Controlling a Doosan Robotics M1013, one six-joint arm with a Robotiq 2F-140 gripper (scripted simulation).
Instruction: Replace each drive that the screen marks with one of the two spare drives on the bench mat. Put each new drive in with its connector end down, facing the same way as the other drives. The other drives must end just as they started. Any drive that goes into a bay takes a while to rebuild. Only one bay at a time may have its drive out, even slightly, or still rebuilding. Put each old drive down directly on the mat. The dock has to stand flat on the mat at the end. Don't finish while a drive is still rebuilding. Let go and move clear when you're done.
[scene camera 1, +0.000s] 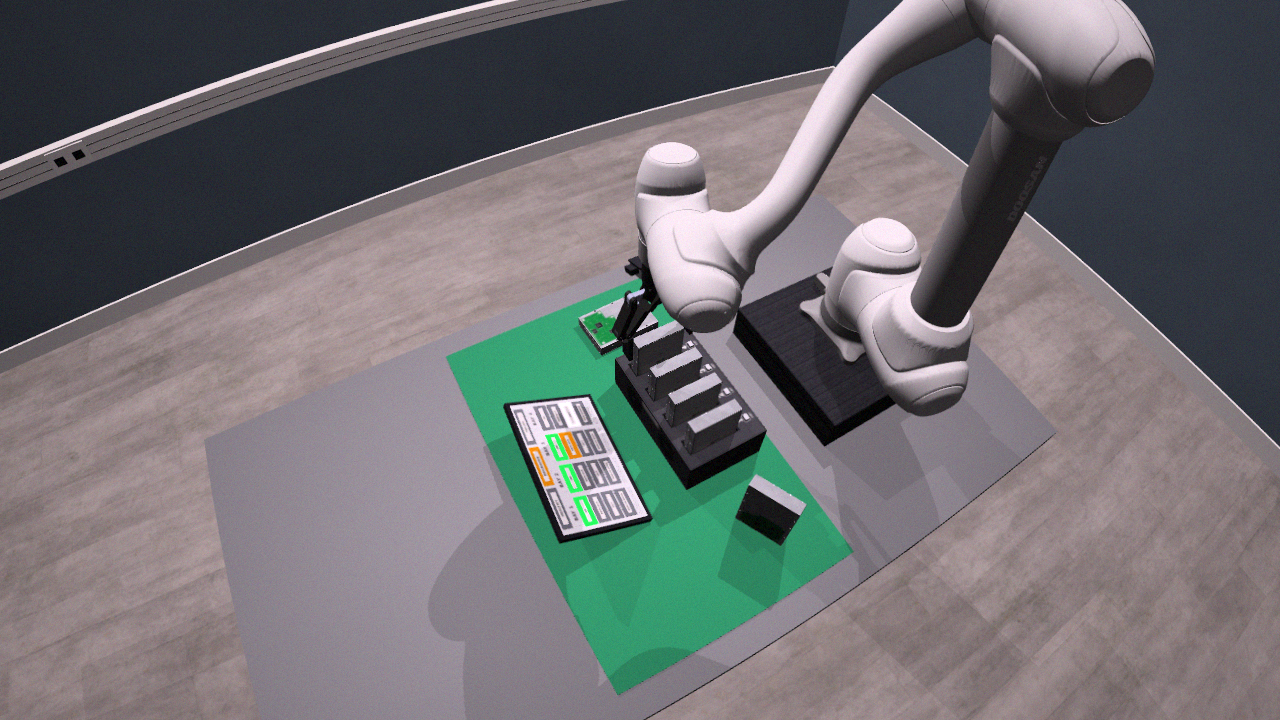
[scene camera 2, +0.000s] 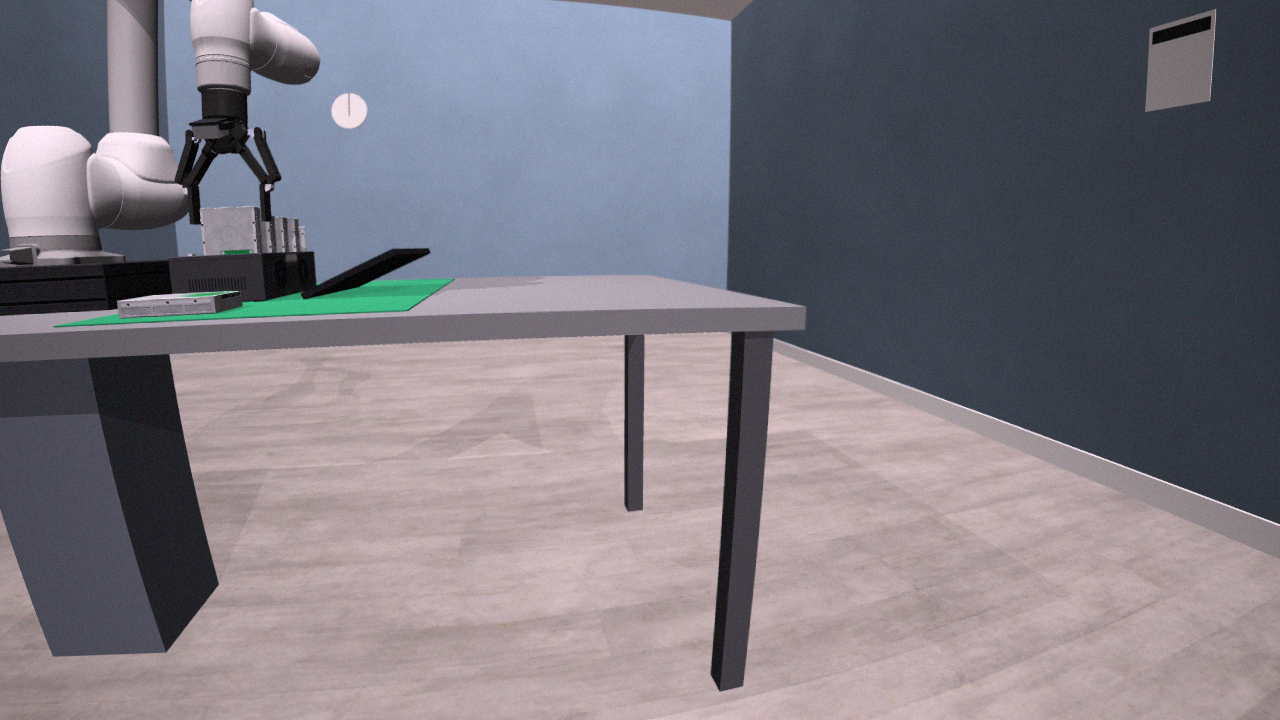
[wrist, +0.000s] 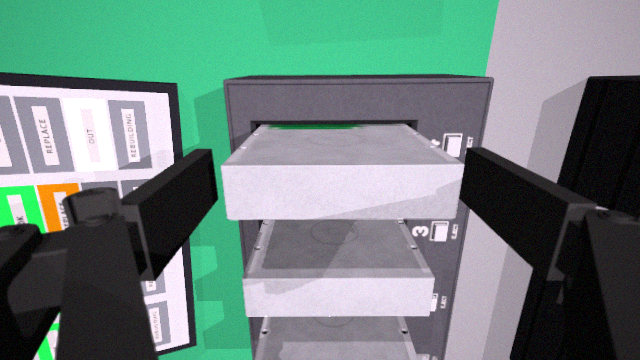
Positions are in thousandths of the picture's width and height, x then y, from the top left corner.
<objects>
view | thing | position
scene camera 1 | gripper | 514, 476
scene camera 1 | drive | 601, 709
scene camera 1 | drive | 467, 452
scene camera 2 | gripper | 181, 309
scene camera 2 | drive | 153, 422
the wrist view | gripper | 529, 482
</objects>
